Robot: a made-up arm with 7 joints. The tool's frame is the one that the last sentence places.
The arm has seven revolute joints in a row. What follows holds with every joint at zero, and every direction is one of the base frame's.
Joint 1 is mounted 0.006 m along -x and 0.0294 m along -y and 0.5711 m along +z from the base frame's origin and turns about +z.
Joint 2 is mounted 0.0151 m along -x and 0.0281 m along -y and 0.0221 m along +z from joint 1 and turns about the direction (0, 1, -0.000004).
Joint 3 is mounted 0.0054 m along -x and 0.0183 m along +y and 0.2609 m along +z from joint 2 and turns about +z.
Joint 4 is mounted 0.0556 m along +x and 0.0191 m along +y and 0.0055 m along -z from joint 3 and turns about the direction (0, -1, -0.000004).
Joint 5 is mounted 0.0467 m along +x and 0.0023 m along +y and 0.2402 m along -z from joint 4 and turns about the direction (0, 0.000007, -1).
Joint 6 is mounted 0.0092 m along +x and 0.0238 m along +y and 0.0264 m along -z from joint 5 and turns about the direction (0, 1, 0.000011).
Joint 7 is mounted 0.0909 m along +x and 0.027 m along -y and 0.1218 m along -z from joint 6 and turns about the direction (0, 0.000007, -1).
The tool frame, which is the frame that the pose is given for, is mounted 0.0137 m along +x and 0.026 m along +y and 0.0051 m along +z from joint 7; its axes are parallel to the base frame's.
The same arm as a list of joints. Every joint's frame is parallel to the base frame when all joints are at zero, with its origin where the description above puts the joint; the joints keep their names.
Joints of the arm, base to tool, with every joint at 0 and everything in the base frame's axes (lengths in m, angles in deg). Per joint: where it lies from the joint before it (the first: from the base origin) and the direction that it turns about. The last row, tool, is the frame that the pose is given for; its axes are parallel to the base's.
joint 1: axis 0 0 1 xyz -0.006 -0.0294 0.5711
joint 2: axis 0 1 0 xyz -0.0151 -0.0281 0.0221
joint 3: axis 0 0 1 xyz -0.0054 0.0183 0.2609
joint 4: axis 0 -1 0 xyz 0.0556 0.0191 -0.0055
joint 5: axis 0 0 -1 xyz 0.0467 0.0023 -0.2402
joint 6: axis 0 1 0 xyz 0.0092 0.0238 -0.0264
joint 7: axis 0 0 -1 xyz 0.0909 -0.027 -0.1218
tool: xyz 0.0137 0.026 0.0051

